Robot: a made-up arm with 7 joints.
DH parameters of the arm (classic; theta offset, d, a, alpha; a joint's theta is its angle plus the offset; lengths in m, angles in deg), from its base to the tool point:
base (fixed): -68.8 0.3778 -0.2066 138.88
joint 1: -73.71 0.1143 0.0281 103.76
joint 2: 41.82 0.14 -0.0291 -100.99
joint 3: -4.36 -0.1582 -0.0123 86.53
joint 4: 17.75 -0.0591 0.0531 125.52
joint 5: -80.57 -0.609 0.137 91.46
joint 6: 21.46 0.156 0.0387 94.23
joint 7: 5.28 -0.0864 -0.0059 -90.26
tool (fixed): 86.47 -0.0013 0 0
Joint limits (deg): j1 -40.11..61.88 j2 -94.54..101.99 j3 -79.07..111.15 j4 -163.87..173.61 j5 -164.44..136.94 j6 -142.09..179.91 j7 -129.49..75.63
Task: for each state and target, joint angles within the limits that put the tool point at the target. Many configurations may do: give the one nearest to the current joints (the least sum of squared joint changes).
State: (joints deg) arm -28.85 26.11 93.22 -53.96 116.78 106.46 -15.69
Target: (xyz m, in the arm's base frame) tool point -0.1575 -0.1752 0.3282
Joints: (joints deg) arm -31.40 51.94 111.15 -39.13 102.31 69.69 -14.86
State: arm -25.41 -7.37 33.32 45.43 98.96 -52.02 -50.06
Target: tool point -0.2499 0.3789 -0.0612
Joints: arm -40.11 -54.17 54.11 -5.38 112.44 -10.01 -47.19
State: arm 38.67 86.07 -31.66 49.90 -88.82 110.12 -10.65
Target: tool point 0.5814 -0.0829 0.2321
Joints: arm 48.04 99.61 -27.98 74.11 -82.22 122.77 -10.94
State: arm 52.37 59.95 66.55 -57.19 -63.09 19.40 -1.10
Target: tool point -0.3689 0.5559 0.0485
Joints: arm 26.11 69.45 28.65 -79.87 -87.45 48.44 -2.75
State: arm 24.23 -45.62 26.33 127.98 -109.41 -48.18 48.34
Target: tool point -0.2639 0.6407 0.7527
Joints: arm 6.87 -37.76 -25.44 95.70 -117.93 -21.16 47.72
